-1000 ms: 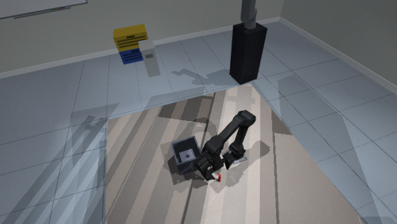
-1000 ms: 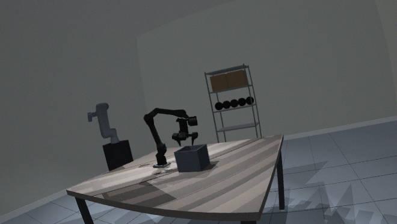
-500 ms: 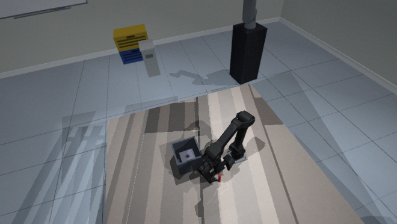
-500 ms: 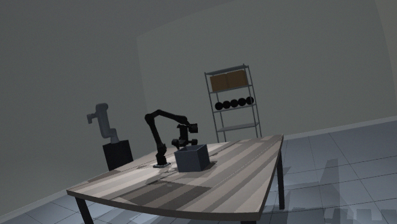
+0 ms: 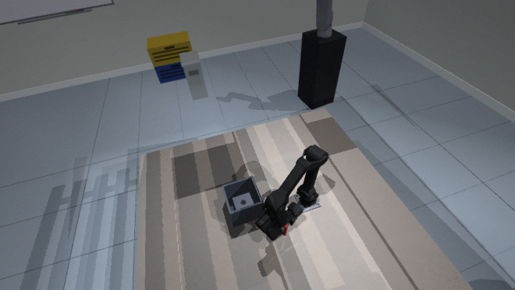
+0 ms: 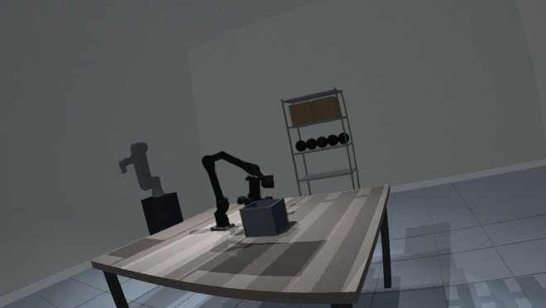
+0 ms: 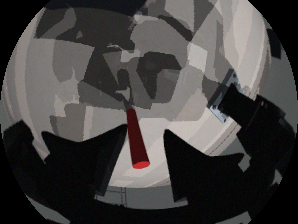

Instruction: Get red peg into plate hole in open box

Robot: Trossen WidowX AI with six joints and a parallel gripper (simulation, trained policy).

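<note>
My gripper tip is 1 cm short of the red peg.
</note>
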